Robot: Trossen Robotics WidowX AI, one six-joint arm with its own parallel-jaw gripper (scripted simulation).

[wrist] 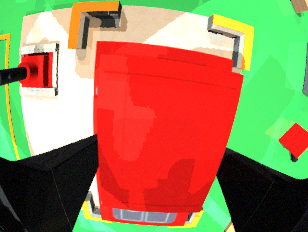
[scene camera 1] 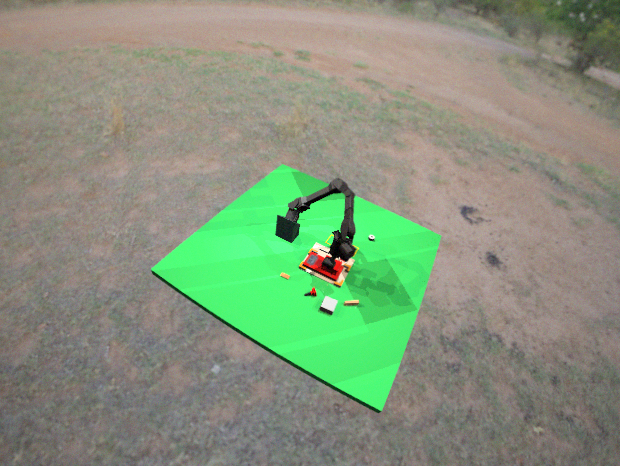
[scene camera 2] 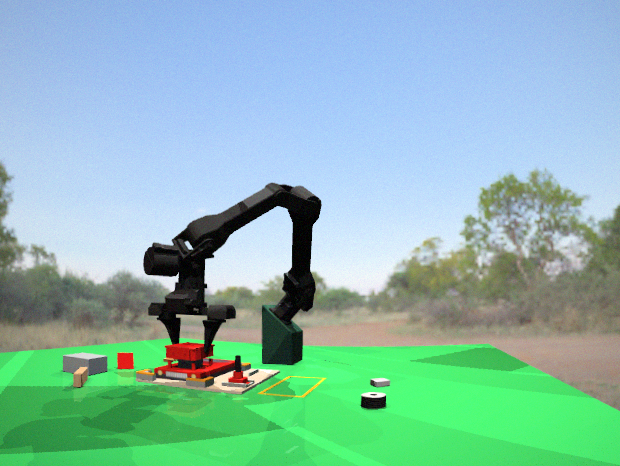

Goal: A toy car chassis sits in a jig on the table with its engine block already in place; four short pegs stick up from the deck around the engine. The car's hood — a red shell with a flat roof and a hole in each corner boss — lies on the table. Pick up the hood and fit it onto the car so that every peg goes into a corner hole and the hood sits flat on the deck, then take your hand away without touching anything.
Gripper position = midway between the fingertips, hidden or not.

Observation:
My gripper [scene camera 2: 191,351] holds a red hood [wrist: 163,126]. Also in view: a pale jig [scene camera 2: 256,376].
My gripper is seen too in the wrist view [wrist: 160,147]. The pale jig is seen too in the wrist view [wrist: 53,117].

